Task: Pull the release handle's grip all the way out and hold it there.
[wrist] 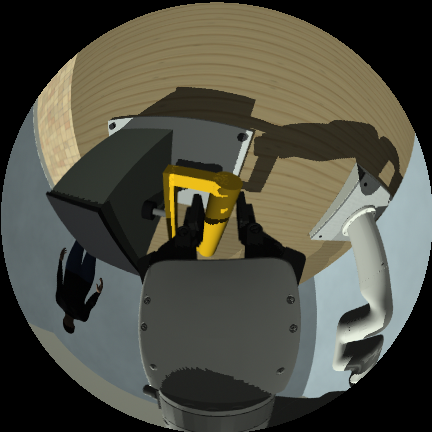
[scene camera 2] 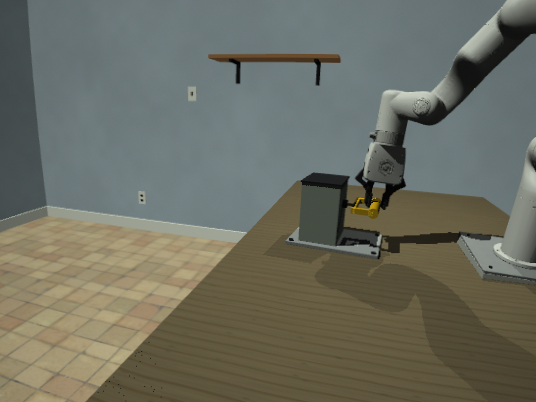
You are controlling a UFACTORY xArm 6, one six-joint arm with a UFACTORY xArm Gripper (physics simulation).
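Note:
The release handle's yellow grip [scene camera 2: 374,207] [wrist: 216,220] is a loop with a thick round bar at its outer side. It stands beside the dark grey box [scene camera 2: 320,212] [wrist: 120,165], joined by a short rod [wrist: 159,212], of which a small length shows. My gripper [scene camera 2: 376,202] [wrist: 219,202] points down and is shut on the grip's thick bar. One black finger passes inside the loop and the other stands on the bar's outer side. The finger contact is partly hidden in the scene view.
The box stands on a grey base plate [scene camera 2: 372,254] [wrist: 205,137] with bolt holes. A white robot arm base [scene camera 2: 520,225] [wrist: 362,220] stands to the right. A wooden shelf [scene camera 2: 275,58] is on the back wall. A person [wrist: 77,285] shows in the wrist view.

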